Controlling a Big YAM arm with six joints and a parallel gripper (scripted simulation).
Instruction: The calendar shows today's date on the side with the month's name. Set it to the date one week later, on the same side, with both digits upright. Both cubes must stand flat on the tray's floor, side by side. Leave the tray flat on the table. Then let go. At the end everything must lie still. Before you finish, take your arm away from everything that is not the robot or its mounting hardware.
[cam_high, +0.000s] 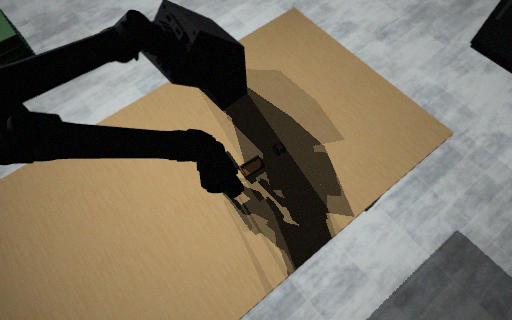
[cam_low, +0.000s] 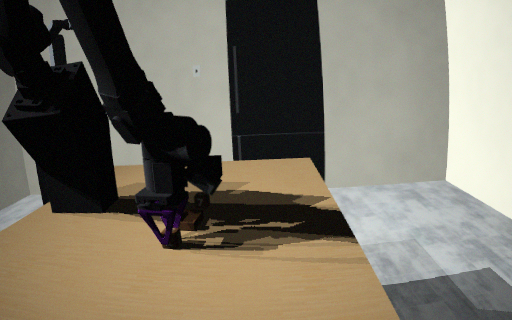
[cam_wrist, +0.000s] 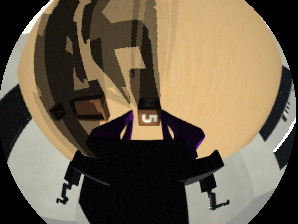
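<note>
Now: the brown tray 100 mm to the left of my hand, 10 mm below it and 10 mm ahead of it.
</note>
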